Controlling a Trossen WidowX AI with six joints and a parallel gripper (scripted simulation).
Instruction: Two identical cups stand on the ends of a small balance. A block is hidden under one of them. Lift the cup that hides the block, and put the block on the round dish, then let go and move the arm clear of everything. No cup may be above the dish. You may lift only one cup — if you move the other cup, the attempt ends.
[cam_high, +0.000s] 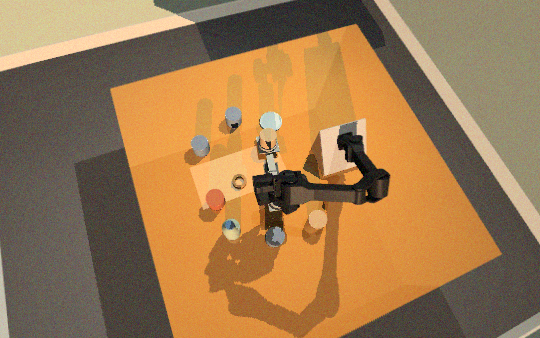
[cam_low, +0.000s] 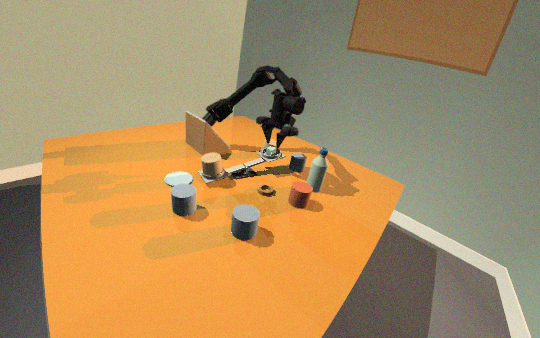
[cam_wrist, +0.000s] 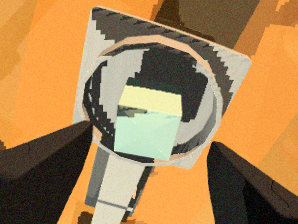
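My gripper tip is 30 mm above the greenish block. The rest, counted from my gripper tip: tan cup: 120 mm behind, 140 mm to the left, 70 mm below; balance beam: 20 mm behind, 120 mm to the right, 70 mm below; balance: 20 mm behind, 120 mm to the right, 90 mm below.
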